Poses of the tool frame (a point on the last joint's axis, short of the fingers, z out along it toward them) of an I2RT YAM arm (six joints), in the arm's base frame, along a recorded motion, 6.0 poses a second.
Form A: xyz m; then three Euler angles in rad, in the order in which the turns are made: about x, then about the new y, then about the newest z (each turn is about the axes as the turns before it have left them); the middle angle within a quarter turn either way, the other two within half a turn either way.
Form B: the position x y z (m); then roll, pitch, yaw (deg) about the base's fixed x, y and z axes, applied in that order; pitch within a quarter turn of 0, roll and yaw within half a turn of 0. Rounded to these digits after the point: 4 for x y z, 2 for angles.
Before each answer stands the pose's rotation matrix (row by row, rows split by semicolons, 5 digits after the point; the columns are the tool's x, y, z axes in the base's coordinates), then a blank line. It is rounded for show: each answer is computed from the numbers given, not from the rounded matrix.
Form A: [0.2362, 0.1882, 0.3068, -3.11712, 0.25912, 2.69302]
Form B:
-0.87099 -0.41920 0.25623; -0.42790 0.90352 0.02365; -0.24142 -0.08904 -0.96633

[0.2362, 0.1882, 0.3068, -174.74, 13.97, -153.84]
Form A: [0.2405, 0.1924, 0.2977, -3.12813, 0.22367, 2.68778]
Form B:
-0.87639 -0.42748 0.22181; -0.43567 0.90001 0.01313; -0.20524 -0.08513 -0.97500

[0.2405, 0.1924, 0.2977, -175.01, 11.84, -153.57]
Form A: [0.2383, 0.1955, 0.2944, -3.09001, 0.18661, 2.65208]
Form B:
-0.86724 -0.46203 0.18553; -0.46113 0.88589 0.05066; -0.18777 -0.04161 -0.98133

[0.2383, 0.1955, 0.2944, -177.57, 10.82, -152.00]
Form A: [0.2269, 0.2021, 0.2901, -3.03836, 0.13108, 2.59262]
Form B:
-0.84574 -0.51733 0.13070; -0.50754 0.85555 0.10217; -0.16468 0.02007 -0.98614

[0.2269, 0.2021, 0.2901, 178.83, 9.48, -149.03]
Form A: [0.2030, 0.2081, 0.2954, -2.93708, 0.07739, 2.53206]
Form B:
-0.81746 -0.57077 0.07731; -0.54768 0.81182 0.20248; -0.17833 0.12318 -0.97623

[0.2030, 0.2081, 0.2954, 172.81, 10.27, -146.18]
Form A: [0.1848, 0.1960, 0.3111, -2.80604, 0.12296, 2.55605]
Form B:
-0.82712 -0.54848 0.12265; -0.48817 0.80925 0.32680; -0.27850 0.21043 -0.93710

[0.1848, 0.1960, 0.3111, 167.34, 16.17, -149.45]
